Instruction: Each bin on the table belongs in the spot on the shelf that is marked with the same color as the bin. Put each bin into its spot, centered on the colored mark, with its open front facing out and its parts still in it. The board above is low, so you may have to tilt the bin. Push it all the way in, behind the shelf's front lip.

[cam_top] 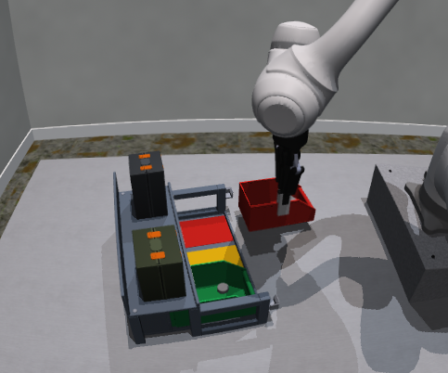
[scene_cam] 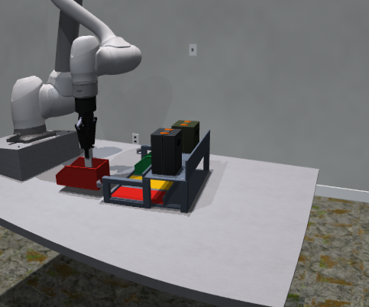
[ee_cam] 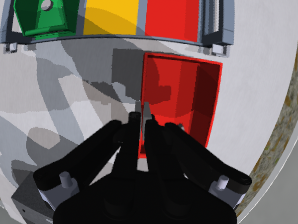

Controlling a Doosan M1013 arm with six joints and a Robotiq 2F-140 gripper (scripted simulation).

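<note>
Right now my hand is 5 cm to the left of the red bin, 4 cm above it and 1 cm short of it. The rest, counted from my hand: green bin (23 cm to the left, 16 cm ahead, 6 cm below).
</note>
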